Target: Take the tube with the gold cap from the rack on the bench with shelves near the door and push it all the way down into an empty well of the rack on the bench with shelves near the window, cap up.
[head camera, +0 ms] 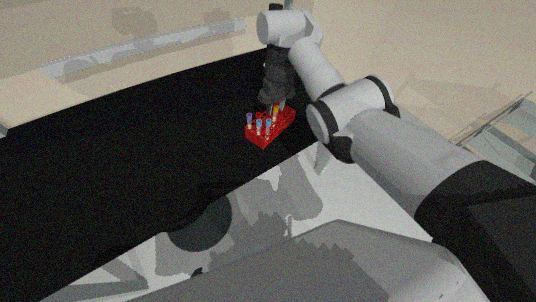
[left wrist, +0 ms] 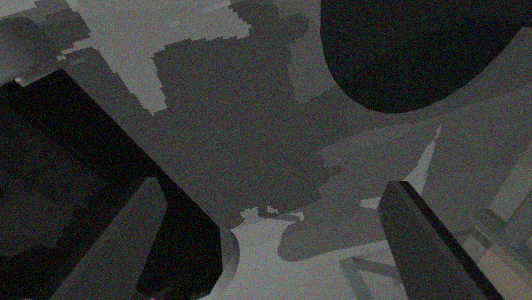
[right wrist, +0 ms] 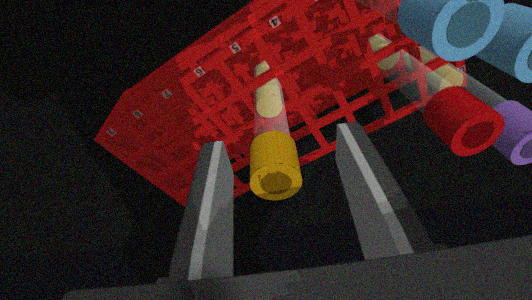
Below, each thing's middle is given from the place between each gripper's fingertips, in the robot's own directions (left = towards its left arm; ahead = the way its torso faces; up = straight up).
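Labels:
Looking at the red rack (head camera: 284, 118), I find my left gripper 400 mm short of it, 440 mm to the left of it and 430 mm below it.
My right gripper is now 10 mm short of the red rack and 70 mm above it.

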